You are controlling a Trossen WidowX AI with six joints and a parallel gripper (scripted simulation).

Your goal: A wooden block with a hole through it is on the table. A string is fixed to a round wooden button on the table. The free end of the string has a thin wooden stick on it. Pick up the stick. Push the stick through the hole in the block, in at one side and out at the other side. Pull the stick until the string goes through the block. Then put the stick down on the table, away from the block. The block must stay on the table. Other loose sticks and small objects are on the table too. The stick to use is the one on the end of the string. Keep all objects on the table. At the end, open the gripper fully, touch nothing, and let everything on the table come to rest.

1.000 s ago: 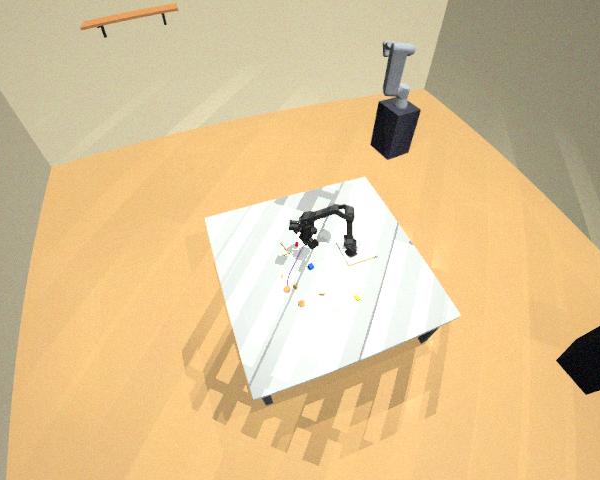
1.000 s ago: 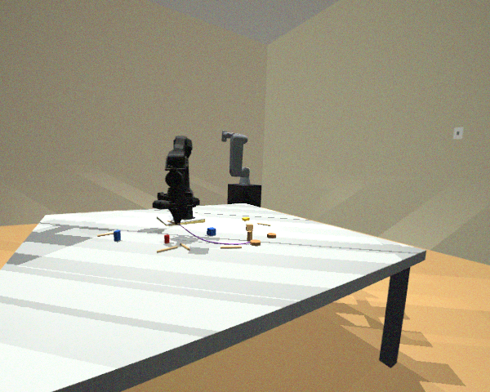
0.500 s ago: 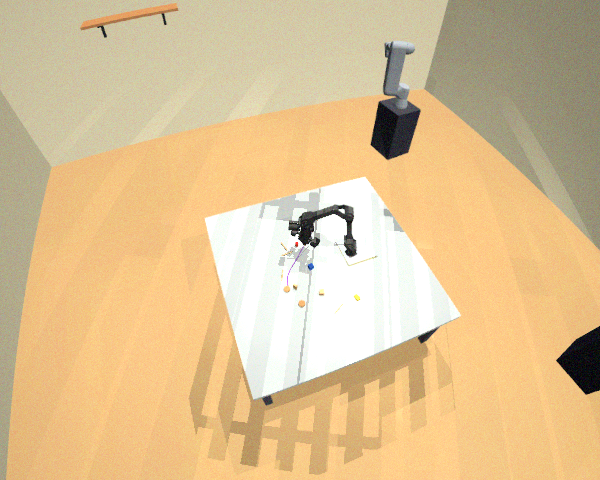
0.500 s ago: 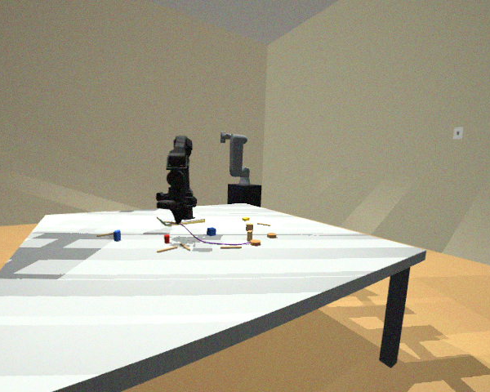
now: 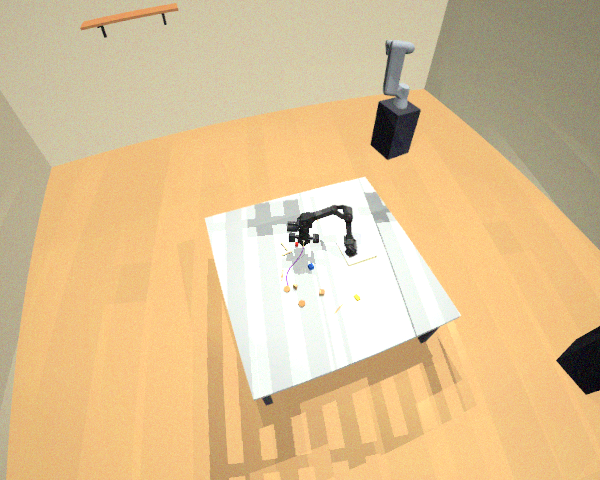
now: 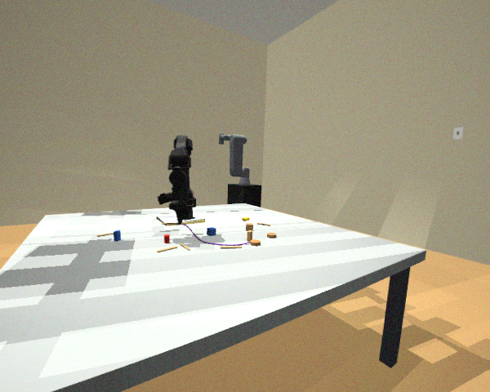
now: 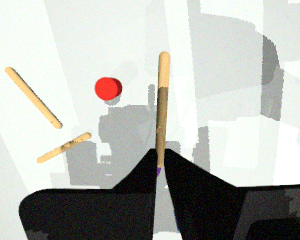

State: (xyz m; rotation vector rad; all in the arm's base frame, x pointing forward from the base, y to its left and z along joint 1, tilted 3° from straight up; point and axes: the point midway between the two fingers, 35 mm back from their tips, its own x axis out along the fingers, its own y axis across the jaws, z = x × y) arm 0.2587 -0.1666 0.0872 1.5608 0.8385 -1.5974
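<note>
My gripper tip is 10 mm past the thin wooden stick and 10 mm to the left of it. From my gripper tip the other things lie so: blue block (20 mm ahead, 140 mm to the left, 50 mm below); round wooden button (230 mm ahead, 200 mm to the left, 50 mm below); red cylinder (20 mm ahead, 60 mm to the right, 50 mm below).
</note>
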